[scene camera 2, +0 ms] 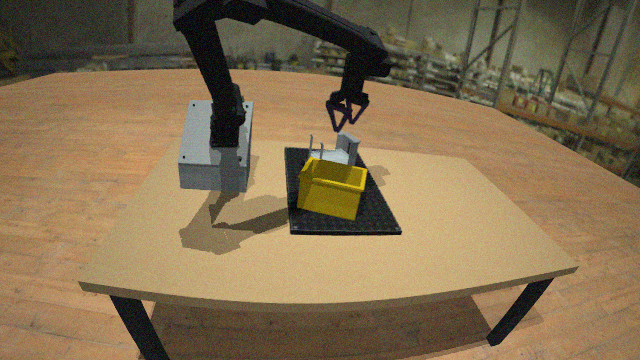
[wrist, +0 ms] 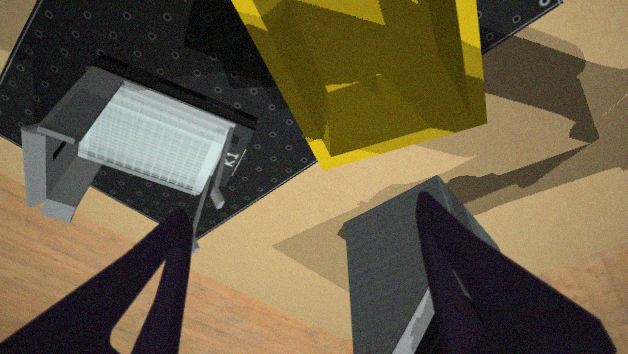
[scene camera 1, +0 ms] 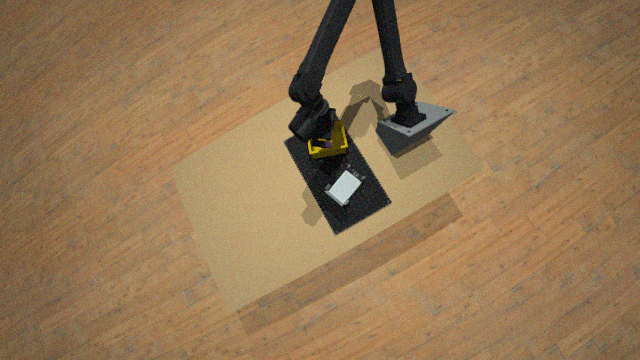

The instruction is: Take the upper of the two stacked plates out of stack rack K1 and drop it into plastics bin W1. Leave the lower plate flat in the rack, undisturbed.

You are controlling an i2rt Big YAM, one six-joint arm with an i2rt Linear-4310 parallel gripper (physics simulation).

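Frame: origin at the arm's base, x right, y back, z down, level; metres.
Seen in the pictures: gripper, fingertip midpoint: (scene camera 2: 344, 127) (wrist: 300, 210) (scene camera 1: 325, 135); arm's base, link origin: (scene camera 2: 225, 128) (scene camera 1: 408, 119).
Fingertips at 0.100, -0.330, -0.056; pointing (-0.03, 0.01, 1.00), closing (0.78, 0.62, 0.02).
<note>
Offsets run from my fingertips to a thing's top centre, as dx, dy, dz. Level surfaces: height alone.
My gripper (scene camera 1: 325, 143) (scene camera 2: 345, 127) (wrist: 300, 210) is open, with nothing between its purple fingers. It hangs high above the board, over bin W1 in the scene camera 1 view. Rack K1 {-0.184, -0.021, +0.095} (scene camera 2: 347, 149) (wrist: 34, 167) is grey, with a channelled wall on one side and thin posts on the other. A pale, flat plate {-0.186, -0.028, +0.163} (scene camera 1: 344, 187) (scene camera 2: 327, 156) (wrist: 155, 140) lies on top in the rack; the lower plate cannot be told apart. Bin W1 {+0.039, +0.016, +0.115} (scene camera 1: 328, 154) (scene camera 2: 330, 200) (wrist: 390, 100) is yellow, open-topped and upright beside the rack, and no plate shows in its visible part.
The black perforated board {-0.091, -0.020, +0.214} (scene camera 1: 350, 220) (scene camera 2: 380, 220) (wrist: 150, 30) carries the rack and the bin. The grey robot base (scene camera 1: 400, 142) (scene camera 2: 215, 176) (wrist: 382, 260) stands on the tan table {dz +0.227} (scene camera 1: 225, 225) (scene camera 2: 250, 270) beside the board. The arm partly covers the bin in the scene camera 1 view.
</note>
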